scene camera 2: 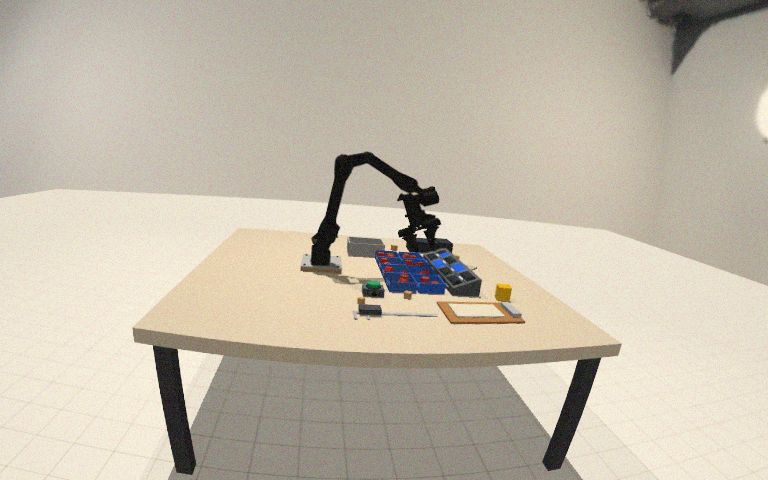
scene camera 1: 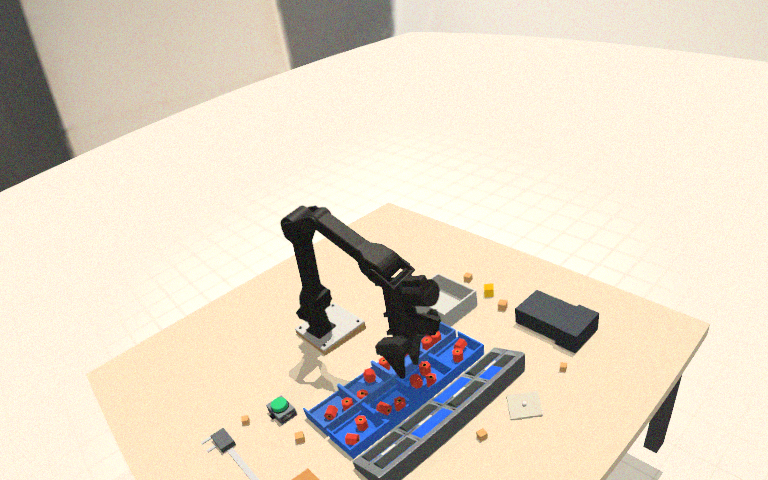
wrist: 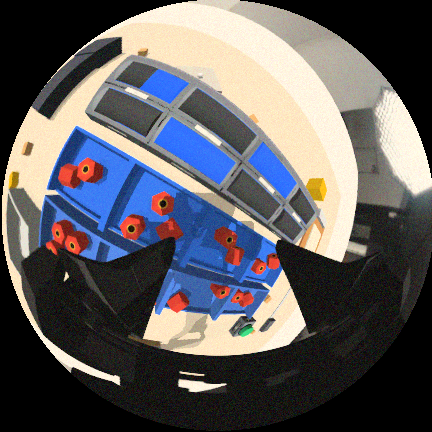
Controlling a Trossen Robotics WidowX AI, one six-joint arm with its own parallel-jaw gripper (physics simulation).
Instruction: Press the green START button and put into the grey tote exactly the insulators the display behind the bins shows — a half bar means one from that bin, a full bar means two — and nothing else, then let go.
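Places are measured from the arm's base along level axes (x left, y back, z up), in centimetres.
Where they show: gripper, between the fingertips: [scene camera 2: 425,250] [scene camera 1: 409,371] [wrist: 226,244]; arm's base, origin of its link: [scene camera 2: 319,262] [scene camera 1: 321,328].
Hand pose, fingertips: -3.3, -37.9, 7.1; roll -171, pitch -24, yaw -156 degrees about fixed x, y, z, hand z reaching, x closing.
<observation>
Things, the pixels of their top centre, and the offset from my fingertips, as dx, dy, dz. "*": a spot on its surface instead.
- red insulator, centre of its top: [wrist: 170,233] [scene camera 1: 415,377] +3.4, +2.3, -6.3
- green START button, centre of its top: [scene camera 1: 278,402] [scene camera 2: 373,281] [wrist: 247,332] -23.0, +23.0, -5.3
- grey tote, centre of its top: [scene camera 1: 441,292] [scene camera 2: 365,240] +30.8, +16.6, -4.0
- dark block, centre of its top: [scene camera 1: 556,310] [scene camera 2: 429,239] +39.6, -15.2, -3.8
- caliper, centre of its top: [scene camera 1: 230,458] [scene camera 2: 397,310] [wrist: 281,311] -41.0, +19.8, -7.4
- clipboard, a spot on its surface: [scene camera 2: 444,311] * -38.6, +5.0, -8.8
My gripper [scene camera 1: 408,370] [scene camera 2: 421,242] [wrist: 226,244] is open and empty, low over the front row of the blue bins [scene camera 1: 396,424] [wrist: 107,150]. Red insulators [scene camera 1: 384,407] [wrist: 229,237] lie in the bins; in the wrist view two show between the fingertips and another red insulator [wrist: 170,229] lies beside the left fingertip. The display [scene camera 1: 453,431] [scene camera 2: 470,288] [wrist: 217,120] shows one half blue bar in its far row, one full bar in each row, and dark cells. The green START button [scene camera 1: 279,404] [scene camera 2: 373,284] [wrist: 246,330] stands beside the bins. The grey tote [scene camera 1: 464,308] [scene camera 2: 365,247] is partly hidden by my arm.
A dark block [scene camera 1: 557,319] [wrist: 75,75] stands beyond the display's end. A yellow cube [scene camera 1: 488,290] and small orange cubes lie near the tote. A caliper [scene camera 1: 223,439] [scene camera 2: 370,309], a clipboard [scene camera 2: 444,311] and another yellow cube [scene camera 2: 502,292] [wrist: 316,189] lie past the bins' other end.
</observation>
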